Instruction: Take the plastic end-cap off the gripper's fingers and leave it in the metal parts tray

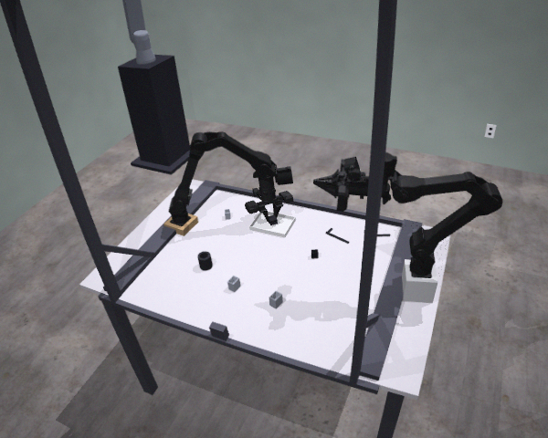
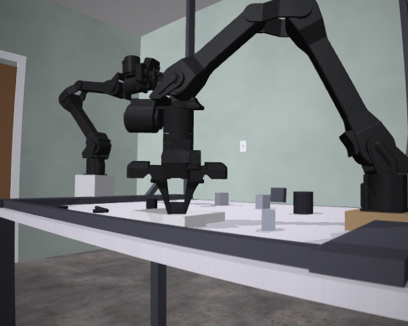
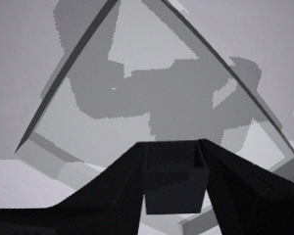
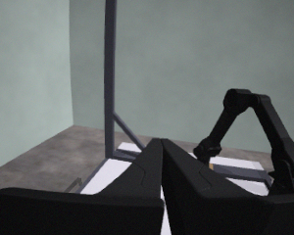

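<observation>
Now: left hand 10 mm past the metal parts tray, 10 mm to the left of it and 40 mm above it. Round my left hand: black plastic end-cap: 10 mm behind, 20 mm to the right, 20 mm below; black hex key: 20 mm ahead, 260 mm to the right, 40 mm below; black cylinder: 320 mm behind, 110 mm to the left, 20 mm below.
</observation>
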